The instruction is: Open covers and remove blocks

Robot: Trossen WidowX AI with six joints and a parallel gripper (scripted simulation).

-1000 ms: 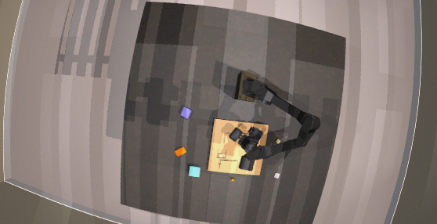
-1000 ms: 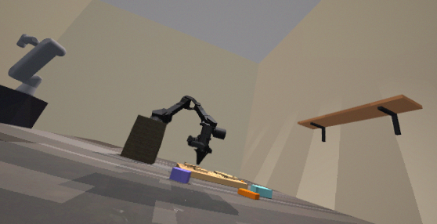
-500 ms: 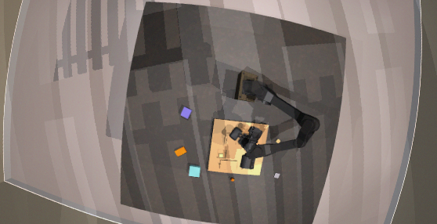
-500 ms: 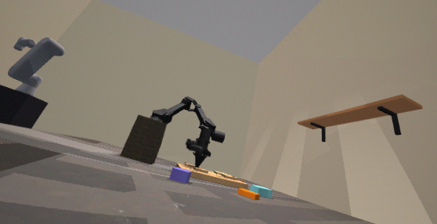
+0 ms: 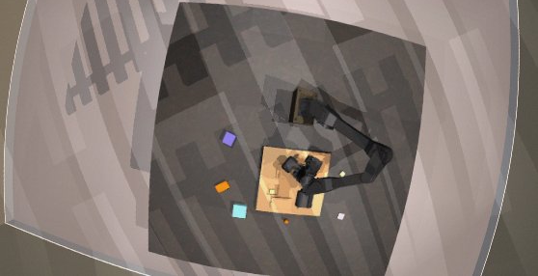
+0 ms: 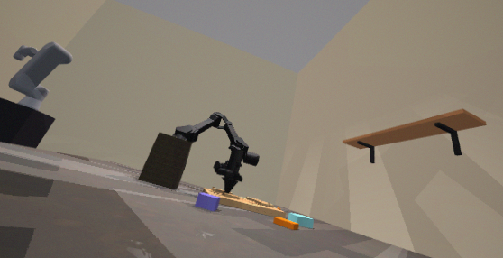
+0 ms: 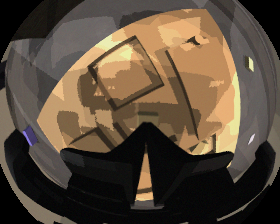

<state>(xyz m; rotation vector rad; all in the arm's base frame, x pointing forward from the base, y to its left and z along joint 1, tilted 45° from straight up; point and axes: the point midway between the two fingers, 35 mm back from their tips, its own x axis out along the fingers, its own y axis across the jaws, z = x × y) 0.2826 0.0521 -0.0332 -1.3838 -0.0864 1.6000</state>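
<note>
Right now the puzzle board is 6 cm ahead of my gripper tip and 1 cm to the right of it. Round my gripper tip: cyan block 19 cm ahead, 27 cm to the right, 1 cm below; small grey piece 23 cm ahead, 21 cm to the left, 2 cm below; tiny orange piece 24 cm ahead, 5 cm to the right, 1 cm below.
</note>
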